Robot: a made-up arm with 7 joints. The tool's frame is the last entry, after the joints.
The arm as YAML. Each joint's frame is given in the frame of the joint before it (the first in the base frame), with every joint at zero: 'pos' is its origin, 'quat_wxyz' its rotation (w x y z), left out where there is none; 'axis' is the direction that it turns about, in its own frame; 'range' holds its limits. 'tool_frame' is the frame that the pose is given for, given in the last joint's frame.
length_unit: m
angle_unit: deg
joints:
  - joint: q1
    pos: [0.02, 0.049, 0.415]
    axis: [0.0, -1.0, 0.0]
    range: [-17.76, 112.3]
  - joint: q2
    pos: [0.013, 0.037, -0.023]
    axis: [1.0, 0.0, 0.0]
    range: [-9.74, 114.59]
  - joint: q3
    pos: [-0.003, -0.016, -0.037]
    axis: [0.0, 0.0, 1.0]
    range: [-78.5, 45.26]
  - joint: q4
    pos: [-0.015, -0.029, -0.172]
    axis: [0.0, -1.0, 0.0]
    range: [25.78, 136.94]
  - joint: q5
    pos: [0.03, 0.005, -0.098]
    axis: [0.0, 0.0, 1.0]
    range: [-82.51, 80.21]
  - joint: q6
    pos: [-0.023, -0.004, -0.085]
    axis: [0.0, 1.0, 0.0]
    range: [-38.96, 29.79]
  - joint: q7
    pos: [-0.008, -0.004, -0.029]
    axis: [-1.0, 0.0, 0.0]
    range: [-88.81, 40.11]
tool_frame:
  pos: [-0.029, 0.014, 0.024]
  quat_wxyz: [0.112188, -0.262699, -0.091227, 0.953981]
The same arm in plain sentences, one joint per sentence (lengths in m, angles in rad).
The arm has seven revolute joints in a row. What follows holds with every joint at zero, and every direction is one of the base frame's.
The first joint sits 0.02 m along +x and 0.049 m along +y and 0.415 m along +z from the base frame's origin and turns about -y, from -0.31 to 1.96 rad.
The second joint sits 0.013 m along +x and 0.037 m along +y and 0.023 m along -z from the first joint and turns about +x, from -0.17 to 2 rad.
The third joint sits 0.003 m along -x and 0.016 m along -y and 0.037 m along -z from the second joint and turns about +z, from -1.3701 to 0.7899 rad.
The fourth joint sits 0.015 m along -x and 0.029 m along -y and 0.172 m along -z from the third joint and turns about -y, from 0.4499 to 2.3901 rad.
The fifth joint sits 0.03 m along +x and 0.005 m along +y and 0.098 m along -z from the fourth joint and turns about +z, from -1.4401 to 1.3999 rad.
The sixth joint sits 0.023 m along -x and 0.004 m along -y and 0.085 m along -z from the fifth joint and turns about +y, from -0.68 to 0.5199 rad.
The seventh joint sits 0.008 m along -x and 0.004 m along -y and 0.029 m along -z from the sixth joint and turns about -x, from -1.55 to 0.7001 rad.
The tool frame, which is the frame that the pose is given for, sits 0.029 m along -x and 0.014 m along +y and 0.024 m along +z from the seventh joint; its axes are the base frame's turned by roll -0.269, pitch 0.5015 and yaw 2.8382 rad (as in URDF: about the fixed x, then y, then z).

